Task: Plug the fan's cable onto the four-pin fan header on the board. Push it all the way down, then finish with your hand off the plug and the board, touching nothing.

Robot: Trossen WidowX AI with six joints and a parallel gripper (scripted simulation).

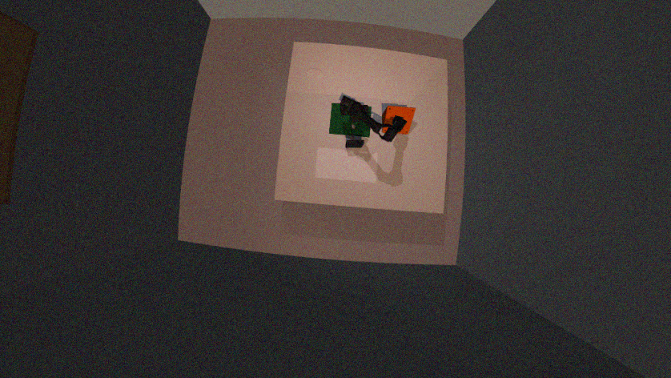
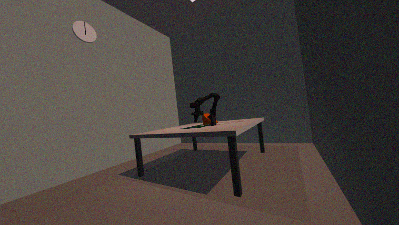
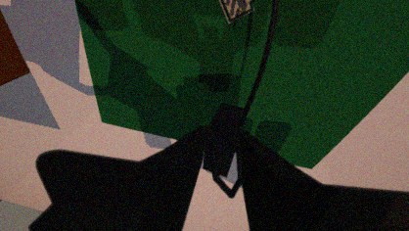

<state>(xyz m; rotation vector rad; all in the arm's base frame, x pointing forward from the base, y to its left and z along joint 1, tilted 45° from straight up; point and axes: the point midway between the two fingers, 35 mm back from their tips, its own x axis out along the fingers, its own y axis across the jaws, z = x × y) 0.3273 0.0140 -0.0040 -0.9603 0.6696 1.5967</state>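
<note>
My gripper tip is 1 cm short of the green board, 3 cm to the right of it and 9 cm above it. Round my gripper tip: fan 4 cm behind, 21 cm to the left, 2 cm below; four-pin header 2 cm behind, 7 cm to the left, 8 cm below; dark fan plug 1 cm to the right.
</note>
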